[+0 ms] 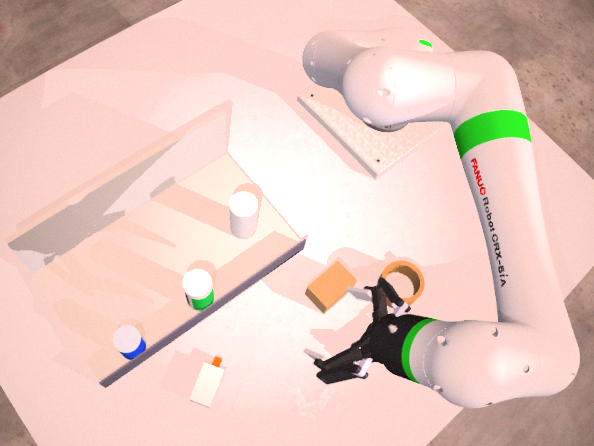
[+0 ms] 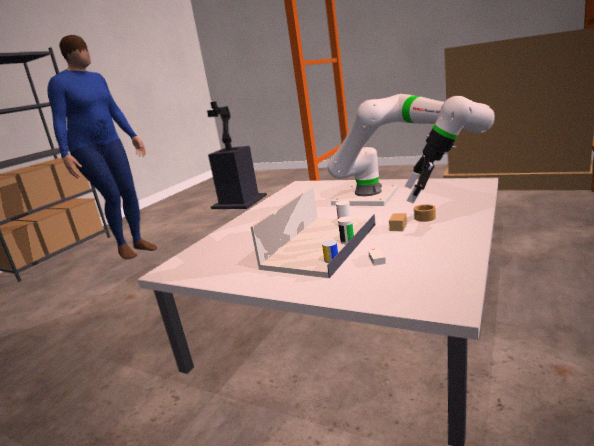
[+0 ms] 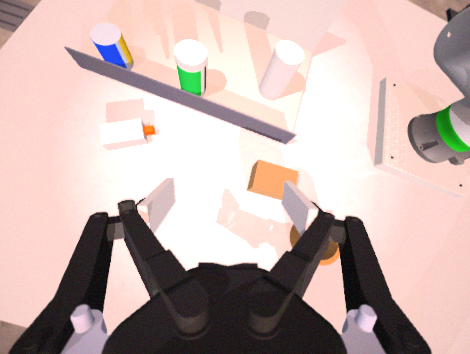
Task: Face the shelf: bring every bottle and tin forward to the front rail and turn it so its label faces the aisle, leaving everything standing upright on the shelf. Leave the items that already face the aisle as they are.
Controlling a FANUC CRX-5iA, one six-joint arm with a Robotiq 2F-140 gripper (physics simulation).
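Seen in the pictures: gripper, fingertip midpoint: (image 1: 331, 323) (image 2: 408, 194) (image 3: 229, 191); arm's base, link origin: (image 2: 368, 192) (image 3: 427, 139).
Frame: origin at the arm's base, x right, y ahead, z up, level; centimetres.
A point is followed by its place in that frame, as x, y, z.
The shelf tray has a dark front rail (image 1: 205, 315) {-11.2, 68.1, -0.5} (image 2: 352, 245) {-11.0, 70.4, -0.1} (image 3: 230, 114) {-12.3, 56.9, 1.1}. A short tin (image 1: 131, 345) {-8.3, 83.7, 6.8} (image 2: 330, 251) {-7.7, 86.1, 4.6} (image 3: 112, 49) {-8.8, 81.8, 5.8} stands upright close behind the rail, its blue side towards the rail and yellow behind. A white-capped bottle (image 1: 200, 290) {-9.4, 67.1, 9.7} (image 2: 346, 230) {-8.8, 69.2, 5.9} (image 3: 191, 72) {-10.5, 65.8, 8.0} stands upright close behind the rail's middle, green towards the rail and black at one side. A plain white bottle (image 1: 244, 217) {-3.7, 50.7, 10.6} (image 2: 342, 212) {-1.9, 51.8, 7.2} (image 3: 281, 70) {-4.3, 49.4, 8.8} stands upright, set back from the rail; no coloured label shows. My gripper (image 1: 336, 323) {-31.5, 54.8, 15.8} (image 2: 412, 188) {-31.5, 54.8, 15.8} (image 3: 229, 191) {-31.5, 54.8, 15.8} is open and empty, above the table on the rail's outer side.
An orange-brown block (image 1: 331, 285) {-24.6, 44.9, 2.4} (image 2: 397, 222) {-25.1, 49.0, 1.5} (image 3: 273, 179) {-24.7, 45.0, 2.4} and a ring (image 1: 420, 284) {-37.6, 30.3, 2.3} (image 2: 425, 216) {-35.3, 37.3, -0.1} lie near my fingers. A white box with an orange cap (image 1: 206, 385) {-22.5, 77.5, 0.2} (image 2: 377, 258) {-23.6, 81.0, 0.1} (image 3: 122, 133) {-22.8, 77.0, 0.2} lies outside the rail. A tall panel (image 1: 195, 150) {16.4, 47.2, 8.2} (image 2: 285, 225) {18.3, 68.5, 7.4} backs the shelf. A person (image 2: 95, 110) stands beyond the table.
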